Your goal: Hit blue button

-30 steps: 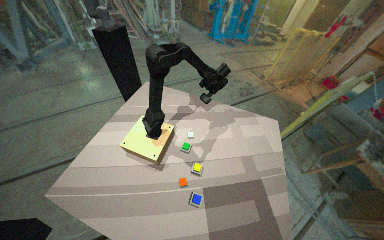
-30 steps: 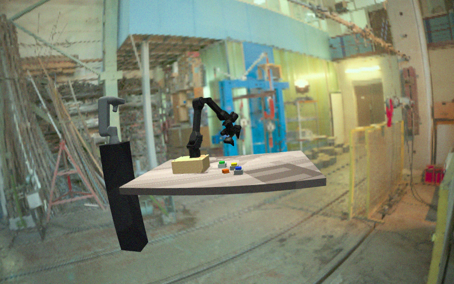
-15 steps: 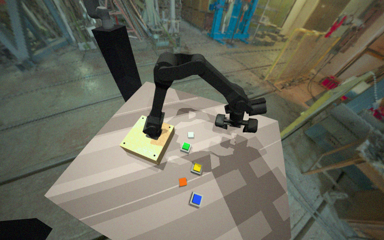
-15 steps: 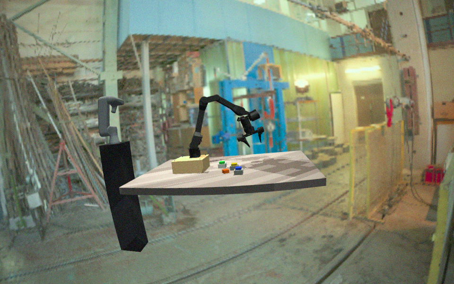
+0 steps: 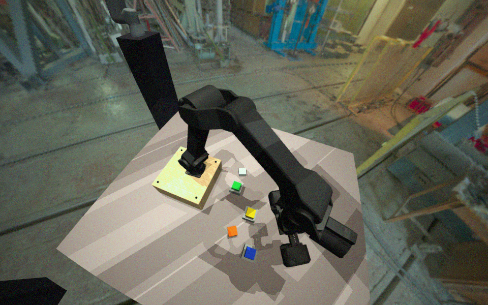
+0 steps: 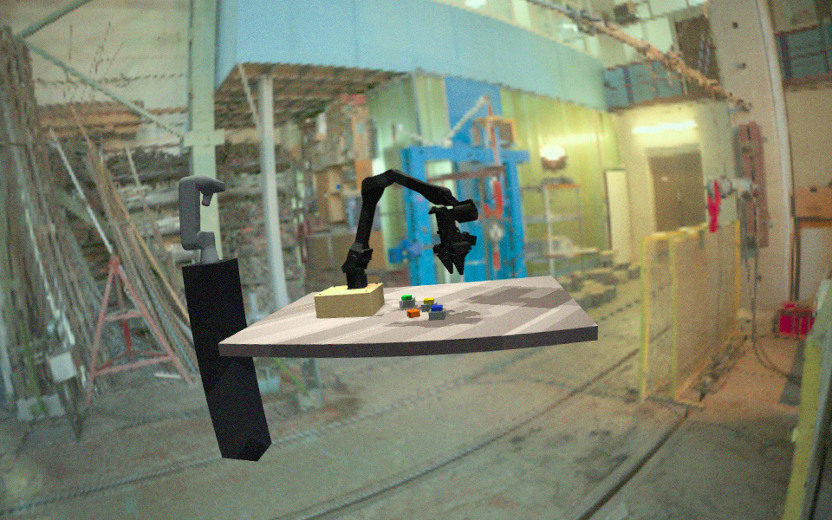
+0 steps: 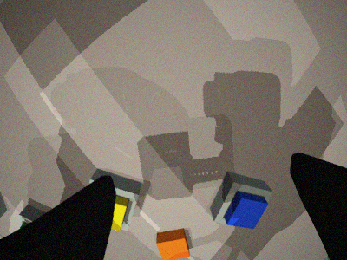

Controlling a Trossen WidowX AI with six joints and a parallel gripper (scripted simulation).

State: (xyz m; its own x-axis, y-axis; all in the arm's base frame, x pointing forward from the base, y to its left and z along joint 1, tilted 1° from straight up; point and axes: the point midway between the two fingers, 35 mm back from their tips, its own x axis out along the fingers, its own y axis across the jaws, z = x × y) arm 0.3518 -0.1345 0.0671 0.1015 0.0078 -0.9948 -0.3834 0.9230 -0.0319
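Now: gripper tip 7 cm past the blue button, 8 cm to the left of it and 9 cm above it. Round my gripper tip: yellow button 10 cm behind, 5 cm to the left, 9 cm below; green button 18 cm behind, 14 cm to the left, 9 cm below; orange block 15 cm behind, 3 cm to the right, 11 cm below.
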